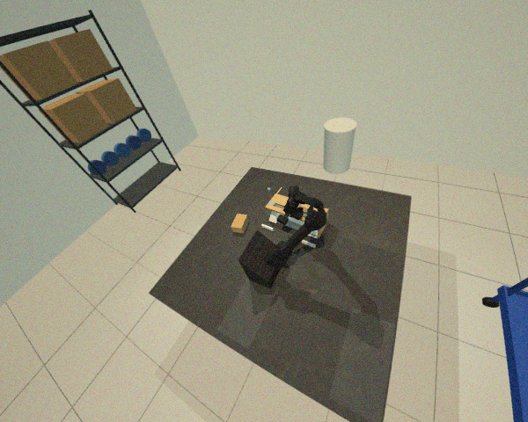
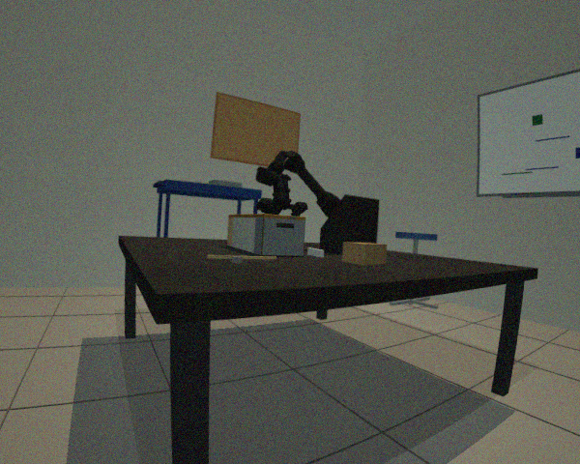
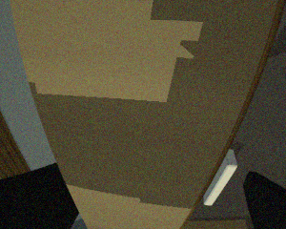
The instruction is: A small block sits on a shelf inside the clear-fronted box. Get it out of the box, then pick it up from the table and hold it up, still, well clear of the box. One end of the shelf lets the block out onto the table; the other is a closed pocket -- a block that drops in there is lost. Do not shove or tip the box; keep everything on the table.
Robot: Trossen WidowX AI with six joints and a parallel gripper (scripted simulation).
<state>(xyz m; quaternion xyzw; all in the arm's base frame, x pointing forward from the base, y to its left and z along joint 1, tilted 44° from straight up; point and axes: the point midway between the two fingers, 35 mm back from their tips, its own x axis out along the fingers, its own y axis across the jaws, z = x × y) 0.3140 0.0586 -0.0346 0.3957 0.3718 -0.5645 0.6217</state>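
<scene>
The red block lies 5 cm ahead of my gripper tip and 2 cm to the left of it. Round my gripper tip: tan block 13 cm behind, 30 cm to the left, 6 cm below; box 3 cm ahead, 4 cm to the right, 3 cm below.
</scene>
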